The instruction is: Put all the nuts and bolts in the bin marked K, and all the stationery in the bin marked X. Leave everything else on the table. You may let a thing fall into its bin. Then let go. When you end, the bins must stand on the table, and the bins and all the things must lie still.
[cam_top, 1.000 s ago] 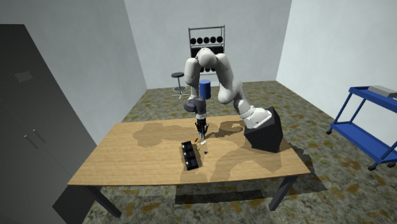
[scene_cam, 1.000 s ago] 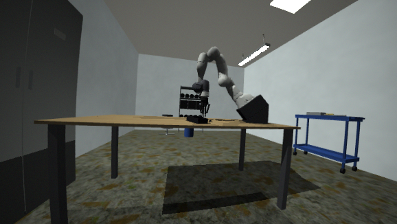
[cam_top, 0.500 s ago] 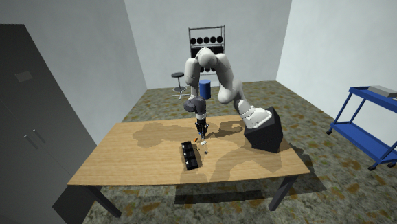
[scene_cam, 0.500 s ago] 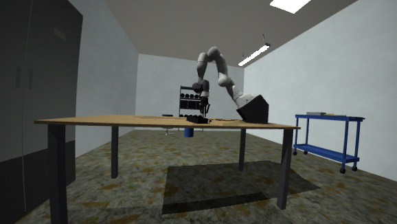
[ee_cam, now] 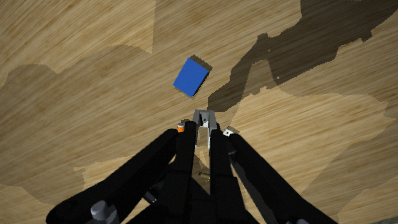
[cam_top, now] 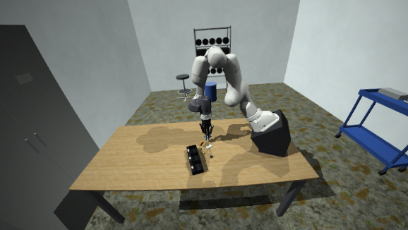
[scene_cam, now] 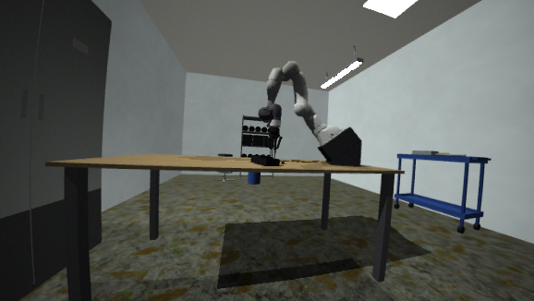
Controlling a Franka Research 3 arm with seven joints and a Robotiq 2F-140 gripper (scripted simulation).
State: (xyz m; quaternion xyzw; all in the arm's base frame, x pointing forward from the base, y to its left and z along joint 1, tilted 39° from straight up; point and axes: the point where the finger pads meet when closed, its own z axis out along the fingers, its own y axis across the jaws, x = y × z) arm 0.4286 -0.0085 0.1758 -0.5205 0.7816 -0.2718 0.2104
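My hand is 11 cm short of the black bin row, 21 cm to the right of it and 4 cm above it. From my hand the other things lie so: grey piece (3 cm below); orange cylinder (6 cm ahead, 2 cm to the left, 5 cm below); white domino (2 cm behind, 6 cm to the left, 6 cm below).
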